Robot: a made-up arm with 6 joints. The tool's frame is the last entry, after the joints.
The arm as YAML. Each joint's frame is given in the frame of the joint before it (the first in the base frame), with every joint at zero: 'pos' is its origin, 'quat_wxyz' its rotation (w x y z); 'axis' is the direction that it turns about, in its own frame. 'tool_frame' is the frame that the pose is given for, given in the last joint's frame.
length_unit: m
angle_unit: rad
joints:
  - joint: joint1
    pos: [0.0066, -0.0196, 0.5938]
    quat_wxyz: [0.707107, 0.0, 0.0, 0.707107]
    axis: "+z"
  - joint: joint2
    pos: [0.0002, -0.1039, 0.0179]
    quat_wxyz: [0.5, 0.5, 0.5, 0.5]
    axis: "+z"
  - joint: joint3
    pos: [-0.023, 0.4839, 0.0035]
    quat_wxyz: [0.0, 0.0, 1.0, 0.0]
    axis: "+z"
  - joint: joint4
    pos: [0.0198, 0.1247, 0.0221]
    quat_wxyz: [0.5, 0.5, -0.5, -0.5]
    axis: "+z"
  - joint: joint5
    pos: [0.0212, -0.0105, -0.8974]
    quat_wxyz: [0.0, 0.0, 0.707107, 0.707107]
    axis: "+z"
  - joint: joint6
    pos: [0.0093, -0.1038, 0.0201]
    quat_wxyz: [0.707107, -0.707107, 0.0, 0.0]
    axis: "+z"
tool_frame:
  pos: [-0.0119, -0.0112, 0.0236]
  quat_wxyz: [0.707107, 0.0, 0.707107, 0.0]
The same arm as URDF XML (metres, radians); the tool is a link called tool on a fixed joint. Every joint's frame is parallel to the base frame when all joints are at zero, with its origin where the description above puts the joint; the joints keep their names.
<robot name="arm">
  <joint name="tool_fixed" type="fixed">
    <parent link="link6"/>
    <child link="tool"/>
    <origin xyz="-0.0236 -0.0112 -0.0119"/>
  </joint>
  <joint name="joint6" type="continuous">
    <parent link="link5"/>
    <child link="link6"/>
    <origin xyz="0.1038 -0.0201 0.0093"/>
    <axis xyz="-1 0 0"/>
  </joint>
  <joint name="joint5" type="continuous">
    <parent link="link4"/>
    <child link="link5"/>
    <origin xyz="0.8974 0.0105 -0.0212"/>
    <axis xyz="0 -1 0"/>
  </joint>
  <joint name="joint4" type="continuous">
    <parent link="link3"/>
    <child link="link4"/>
    <origin xyz="0.0198 -0.0221 0.1247"/>
    <axis xyz="-1 0 0"/>
  </joint>
  <joint name="joint3" type="continuous">
    <parent link="link2"/>
    <child link="link3"/>
    <origin xyz="0.0230 0.0035 0.4839"/>
    <axis xyz="0 -1 0"/>
  </joint>
  <joint name="joint2" type="continuous">
    <parent link="link1"/>
    <child link="link2"/>
    <origin xyz="0.1039 0.0002 0.0179"/>
    <axis xyz="0 1 0"/>
  </joint>
  <joint name="joint1" type="continuous">
    <parent link="base_link"/>
    <child link="link1"/>
    <origin xyz="0.0066 -0.0196 0.5938"/>
    <axis xyz="0 0 1"/>
  </joint>
  <link name="base_link"/>
  <link name="link1"/>
  <link name="link2"/>
  <link name="link3"/>
  <link name="link4"/>
  <link name="link5"/>
  <link name="link6"/>
  <link name="tool"/>
</robot>

